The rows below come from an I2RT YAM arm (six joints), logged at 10 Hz.
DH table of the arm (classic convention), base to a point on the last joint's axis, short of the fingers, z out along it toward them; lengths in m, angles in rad. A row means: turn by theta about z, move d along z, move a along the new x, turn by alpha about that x. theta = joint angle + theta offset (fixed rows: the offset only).
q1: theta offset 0, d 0.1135, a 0.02, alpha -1.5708
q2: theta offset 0, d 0, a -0.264, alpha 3.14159
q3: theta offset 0.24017, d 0, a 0.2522, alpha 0
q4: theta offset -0.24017, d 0, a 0.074, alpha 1.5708
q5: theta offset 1.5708, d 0, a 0, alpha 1.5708
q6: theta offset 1.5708, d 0.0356, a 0, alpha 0
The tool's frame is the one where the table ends.
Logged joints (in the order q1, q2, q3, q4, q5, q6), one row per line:
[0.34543 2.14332 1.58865 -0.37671 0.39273 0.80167]
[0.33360 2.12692 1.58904 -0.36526 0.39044 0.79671]
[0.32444 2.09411 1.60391 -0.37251 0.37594 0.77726]
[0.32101 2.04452 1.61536 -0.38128 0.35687 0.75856]
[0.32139 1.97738 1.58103 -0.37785 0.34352 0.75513]
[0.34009 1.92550 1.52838 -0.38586 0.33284 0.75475]
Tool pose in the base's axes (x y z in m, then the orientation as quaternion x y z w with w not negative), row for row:
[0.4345 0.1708 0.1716 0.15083 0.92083 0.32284 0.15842]
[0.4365 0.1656 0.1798 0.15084 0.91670 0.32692 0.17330]
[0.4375 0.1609 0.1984 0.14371 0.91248 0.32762 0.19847]
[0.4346 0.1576 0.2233 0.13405 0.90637 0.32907 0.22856]
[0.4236 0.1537 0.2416 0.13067 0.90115 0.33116 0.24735]
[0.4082 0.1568 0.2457 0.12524 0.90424 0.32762 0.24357]
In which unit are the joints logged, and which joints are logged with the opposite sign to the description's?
The joints are logged in radians. Opposite sign: q5.
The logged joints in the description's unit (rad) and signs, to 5 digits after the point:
[0.34543 2.14332 1.58865 -0.37671 -0.39273 0.80167]
[0.33360 2.12692 1.58904 -0.36526 -0.39044 0.79671]
[0.32444 2.09411 1.60391 -0.37251 -0.37594 0.77726]
[0.32101 2.04452 1.61536 -0.38128 -0.35687 0.75856]
[0.32139 1.97738 1.58103 -0.37785 -0.34352 0.75513]
[0.34009 1.92550 1.52838 -0.38586 -0.33284 0.75475]

